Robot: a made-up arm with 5 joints.
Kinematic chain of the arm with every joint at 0, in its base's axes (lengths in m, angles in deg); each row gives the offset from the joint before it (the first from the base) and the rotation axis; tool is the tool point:
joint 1: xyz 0 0 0.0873 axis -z
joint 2: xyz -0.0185 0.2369 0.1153 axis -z
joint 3: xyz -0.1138 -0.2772 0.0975 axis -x
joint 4: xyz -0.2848 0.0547 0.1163 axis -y
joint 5: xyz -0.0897 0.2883 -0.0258 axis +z
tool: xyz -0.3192 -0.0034 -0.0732
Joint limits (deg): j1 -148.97..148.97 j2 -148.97..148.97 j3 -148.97..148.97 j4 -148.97..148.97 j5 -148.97..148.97
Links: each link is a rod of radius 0.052 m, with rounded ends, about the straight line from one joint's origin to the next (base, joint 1, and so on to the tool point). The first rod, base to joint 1, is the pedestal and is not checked.
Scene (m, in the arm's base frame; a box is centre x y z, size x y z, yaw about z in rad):
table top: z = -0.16
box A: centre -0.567 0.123 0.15 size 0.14 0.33 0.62 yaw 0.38
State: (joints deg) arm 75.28 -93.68 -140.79 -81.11 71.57
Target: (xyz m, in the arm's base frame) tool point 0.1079 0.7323 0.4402
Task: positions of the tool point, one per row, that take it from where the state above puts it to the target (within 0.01 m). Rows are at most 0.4 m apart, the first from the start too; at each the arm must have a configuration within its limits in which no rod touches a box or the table.
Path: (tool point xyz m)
1: -0.0526 -0.6059 0.1812
2: 0.0090 -0.6274 0.2788
3: 0.0553 -0.6131 0.3850
4: 0.0780 -0.5654 0.4871
5: 0.0718 -0.4921 0.5723
6: 0.0360 -0.4041 0.6291
7: -0.0242 -0.3144 0.6492
8: -0.2059 -0.3119 0.6557
9: -0.3947 -0.1996 0.6411
10: -0.5155 0.0328 0.6072
11: -0.4867 0.3381 0.5583
12: -0.2669 0.6120 0.5003
13: 0.1078 0.7323 0.4402

